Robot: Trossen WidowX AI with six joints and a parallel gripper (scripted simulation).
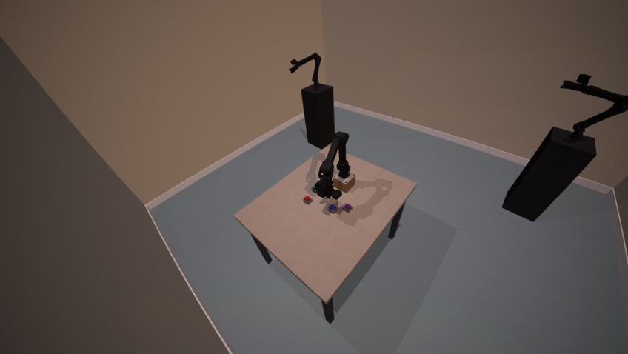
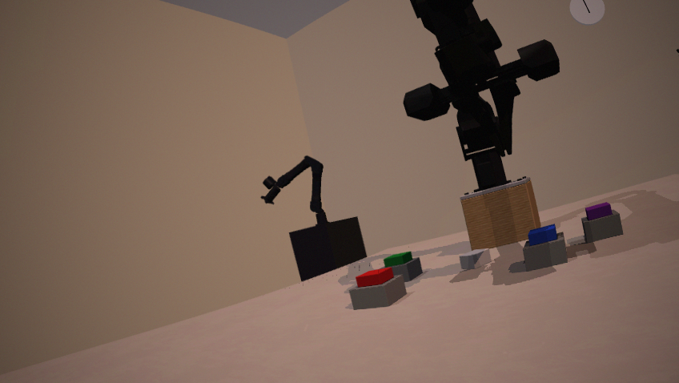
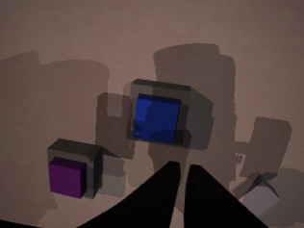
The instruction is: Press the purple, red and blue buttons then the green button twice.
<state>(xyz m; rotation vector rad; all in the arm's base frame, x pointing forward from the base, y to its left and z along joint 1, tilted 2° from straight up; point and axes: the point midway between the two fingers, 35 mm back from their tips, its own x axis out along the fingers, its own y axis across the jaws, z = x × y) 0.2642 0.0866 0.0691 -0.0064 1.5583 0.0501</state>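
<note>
Now: gripper tip 4 cm short of the red button, 18 cm to the left of it and 10 cm above it. Round my gripper tip: small grey block: 8 cm behind, 9 cm to the right, 12 cm below; blue button: 1 cm behind, 2 cm to the left, 10 cm below; purple button: 9 cm behind, 9 cm to the left, 10 cm below.
</note>
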